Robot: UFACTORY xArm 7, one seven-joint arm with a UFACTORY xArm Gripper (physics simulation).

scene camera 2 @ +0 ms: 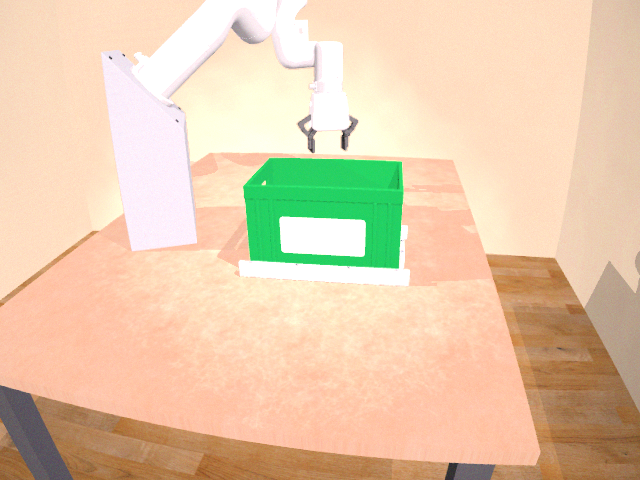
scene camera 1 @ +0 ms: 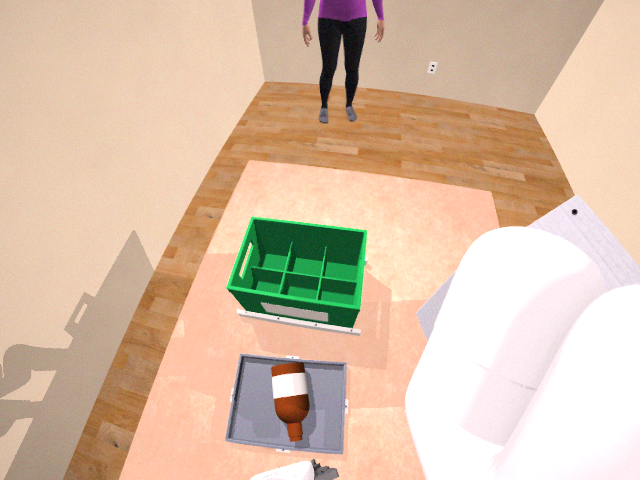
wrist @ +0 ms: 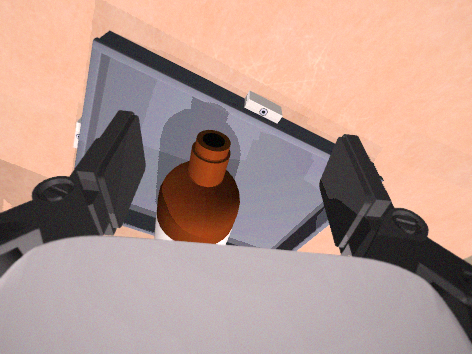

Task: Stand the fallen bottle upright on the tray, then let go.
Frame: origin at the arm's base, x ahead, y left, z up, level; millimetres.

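Seen in the pictures: gripper, fingertip midpoint: (scene camera 2: 328, 151) (wrist: 236, 150); arm's base, link origin: (scene camera 2: 150, 87).
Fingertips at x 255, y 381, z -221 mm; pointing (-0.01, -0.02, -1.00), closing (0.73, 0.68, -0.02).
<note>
Offsets run from my fingertips to a thing's middle.
A brown bottle {dx +64, dy -109, dz -70 mm} (scene camera 1: 290, 384) (wrist: 200, 205) with a white label lies on its side on the grey tray (scene camera 1: 328, 397) (wrist: 280, 170). In scene camera 1 its neck points toward the lower edge of the view and its base toward the crate. In the wrist view the neck and shoulder show between the two fingers, nearer the left one, and my own housing hides the base. My gripper (scene camera 2: 328, 148) (wrist: 236, 150) is open and empty, above and apart from the bottle. Bottle and tray do not show in scene camera 2.
A green six-compartment crate {dx +167, dy -369, dz -25 mm} (scene camera 1: 297, 298) (scene camera 2: 323, 193) stands beyond the tray, with white rails (scene camera 1: 297, 322) (scene camera 2: 323, 273) along its base. My arm (scene camera 1: 496, 351) (scene camera 2: 193, 46) reaches over from a grey pedestal (scene camera 1: 584, 232) (scene camera 2: 152, 170). A person (scene camera 1: 342, 46) stands past the table's far end.
</note>
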